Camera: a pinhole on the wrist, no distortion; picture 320 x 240 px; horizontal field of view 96.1 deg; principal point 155.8 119.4 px. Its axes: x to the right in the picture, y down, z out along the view. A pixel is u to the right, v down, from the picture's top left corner.
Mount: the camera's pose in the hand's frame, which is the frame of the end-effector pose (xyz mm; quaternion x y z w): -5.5 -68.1 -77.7 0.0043 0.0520 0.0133 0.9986
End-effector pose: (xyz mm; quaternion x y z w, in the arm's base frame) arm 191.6 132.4 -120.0 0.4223 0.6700 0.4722 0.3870
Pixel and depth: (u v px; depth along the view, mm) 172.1 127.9 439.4
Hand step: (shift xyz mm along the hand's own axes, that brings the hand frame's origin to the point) 89.0 -44.0 354.4
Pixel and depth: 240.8 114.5 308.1
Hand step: 207.9 -75.9 209.7
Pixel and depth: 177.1 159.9 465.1
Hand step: 107.9 61.3 379.0
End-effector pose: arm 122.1 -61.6 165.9 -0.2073 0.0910 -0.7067 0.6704
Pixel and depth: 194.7 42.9 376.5
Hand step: 140.1 -268.3 284.2
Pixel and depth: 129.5 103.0 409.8
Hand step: -36.2 -119.8 337.2
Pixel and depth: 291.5 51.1 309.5
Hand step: 320.9 -209.4 198.4
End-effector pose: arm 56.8 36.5 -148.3 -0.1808 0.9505 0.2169 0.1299
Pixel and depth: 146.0 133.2 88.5
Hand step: -2.5 -60.4 11.0
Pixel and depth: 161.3 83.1 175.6
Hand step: 20.6 -113.5 95.8
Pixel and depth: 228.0 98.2 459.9
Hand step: 273.6 -132.9 355.1
